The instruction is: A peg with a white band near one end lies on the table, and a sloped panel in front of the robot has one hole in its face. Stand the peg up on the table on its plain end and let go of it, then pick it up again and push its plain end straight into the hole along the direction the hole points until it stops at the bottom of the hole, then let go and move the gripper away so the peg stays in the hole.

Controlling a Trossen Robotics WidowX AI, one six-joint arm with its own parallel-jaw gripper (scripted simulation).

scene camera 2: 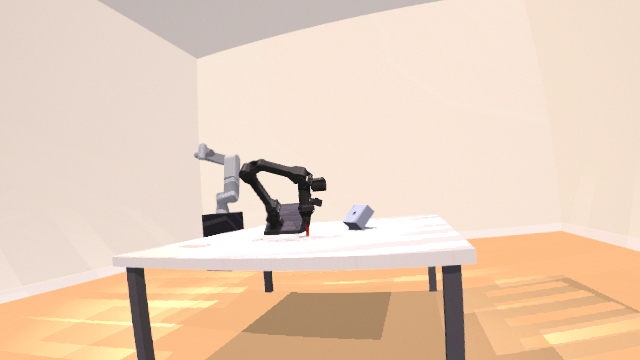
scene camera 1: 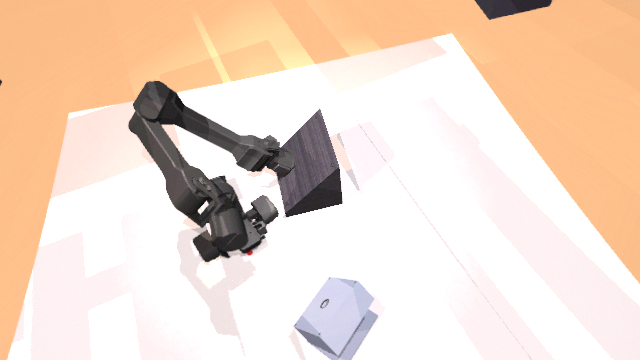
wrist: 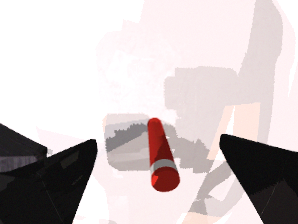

Scene:
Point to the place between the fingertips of my gripper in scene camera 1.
245, 245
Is my gripper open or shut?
Open.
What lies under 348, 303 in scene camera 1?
A sloped panel.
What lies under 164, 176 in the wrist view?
A peg.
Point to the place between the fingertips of my gripper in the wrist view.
160, 143

